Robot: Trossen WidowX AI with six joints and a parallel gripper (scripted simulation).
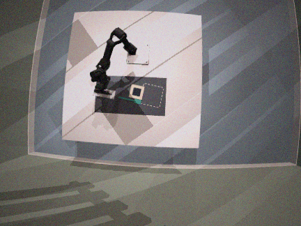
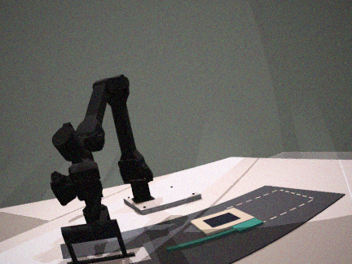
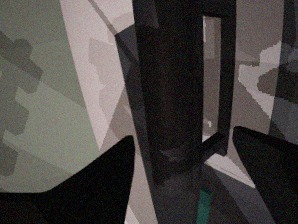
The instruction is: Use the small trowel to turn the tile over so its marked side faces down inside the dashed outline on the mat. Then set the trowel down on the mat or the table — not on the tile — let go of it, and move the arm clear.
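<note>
The dark mat is 220 mm to the left of my gripper tip and 90 mm below it. From my gripper tip the other things lie so: tan tile 30 mm behind, 280 mm to the left, 70 mm below; teal trowel 40 mm ahead, 240 mm to the left, 70 mm below.
</note>
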